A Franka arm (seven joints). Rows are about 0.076 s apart.
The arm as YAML. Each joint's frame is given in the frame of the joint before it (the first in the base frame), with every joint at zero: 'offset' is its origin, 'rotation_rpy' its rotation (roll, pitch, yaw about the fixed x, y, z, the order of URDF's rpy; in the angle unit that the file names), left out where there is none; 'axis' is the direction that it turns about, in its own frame. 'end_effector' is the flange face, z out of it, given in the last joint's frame.
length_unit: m
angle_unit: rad
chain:
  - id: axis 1
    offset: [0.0, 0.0, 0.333]
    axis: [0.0, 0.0, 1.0]
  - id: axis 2
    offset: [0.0, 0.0, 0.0]
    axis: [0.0, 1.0, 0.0]
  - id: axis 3
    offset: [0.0, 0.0, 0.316]
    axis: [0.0, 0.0, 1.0]
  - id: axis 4
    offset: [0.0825, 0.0, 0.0]
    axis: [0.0, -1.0, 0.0]
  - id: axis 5
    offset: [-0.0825, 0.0, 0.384]
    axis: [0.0, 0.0, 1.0]
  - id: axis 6
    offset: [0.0, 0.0, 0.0]
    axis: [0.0, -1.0, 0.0]
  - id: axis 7
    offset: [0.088, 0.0, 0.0]
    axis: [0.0, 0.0, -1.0]
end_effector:
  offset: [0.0, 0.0, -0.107]
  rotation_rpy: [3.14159, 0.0, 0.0]
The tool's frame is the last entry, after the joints.
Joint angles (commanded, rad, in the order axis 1, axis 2, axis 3, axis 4, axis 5, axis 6, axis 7), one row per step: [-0.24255 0.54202 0.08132 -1.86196 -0.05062 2.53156 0.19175]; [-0.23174 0.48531 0.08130 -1.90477 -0.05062 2.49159 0.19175]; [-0.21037 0.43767 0.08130 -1.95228 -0.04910 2.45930 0.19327]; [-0.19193 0.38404 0.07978 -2.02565 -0.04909 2.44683 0.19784]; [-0.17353 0.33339 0.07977 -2.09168 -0.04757 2.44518 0.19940]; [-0.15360 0.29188 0.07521 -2.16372 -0.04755 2.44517 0.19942]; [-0.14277 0.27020 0.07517 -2.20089 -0.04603 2.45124 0.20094]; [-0.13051 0.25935 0.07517 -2.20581 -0.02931 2.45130 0.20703]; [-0.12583 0.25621 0.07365 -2.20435 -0.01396 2.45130 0.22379]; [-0.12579 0.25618 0.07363 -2.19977 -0.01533 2.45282 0.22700]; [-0.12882 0.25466 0.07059 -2.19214 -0.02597 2.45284 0.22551]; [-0.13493 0.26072 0.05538 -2.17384 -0.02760 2.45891 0.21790]
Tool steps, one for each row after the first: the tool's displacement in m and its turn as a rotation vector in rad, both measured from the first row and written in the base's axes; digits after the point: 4 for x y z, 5 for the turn. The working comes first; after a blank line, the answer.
Tool pose at each row, in the base's axes (x y z in m, rotation vector in rad; the steps are taken from these numbers as rounded here): [0.6451 -0.1080 0.2386 -3.08175 0.50951 -0.20285]; [0.6337 -0.0988 0.2532 -3.09188 0.49069 -0.16209]; [0.6209 -0.0828 0.2602 -3.10163 0.45954 -0.11157]; [0.6009 -0.0691 0.2616 3.10970 -0.43703 0.06100]; [0.5833 -0.0557 0.2646 3.11087 -0.40931 0.03416]; [0.5622 -0.0444 0.2596 3.10900 -0.38159 -0.01366]; [0.5518 -0.0374 0.2576 3.10968 -0.36755 -0.02840]; [0.5512 -0.0306 0.2617 3.11833 -0.37921 -0.02035]; [0.5520 -0.0289 0.2640 -3.10454 0.41770 0.01455]; [0.5538 -0.0290 0.2659 -3.10448 0.42117 0.00488]; [0.5564 -0.0326 0.2697 -3.11208 0.41648 -0.01052]; [0.5621 -0.0450 0.2741 3.10929 -0.43547 0.03933]

[-0.0114 0.0092 0.0146 -0.00110 0.02670 0.01273]; [-0.0242 0.0252 0.0216 0.00017 0.05912 0.03329]; [-0.0442 0.0389 0.0230 -0.00033 0.09183 0.04809]; [-0.0618 0.0523 0.0260 -0.00164 0.10923 0.06558]; [-0.0829 0.0636 0.0210 -0.00323 0.14028 0.08279]; [-0.0933 0.0706 0.0190 -0.00317 0.14975 0.09173]; [-0.0939 0.0774 0.0231 0.00620 0.14299 0.08562]; [-0.0931 0.0791 0.0254 0.01639 0.13778 0.06077]; [-0.0913 0.0790 0.0273 0.01516 0.13174 0.05851]; [-0.0887 0.0754 0.0311 0.00650 0.12319 0.06161]; [-0.0830 0.0630 0.0355 0.00090 0.10560 0.04906]
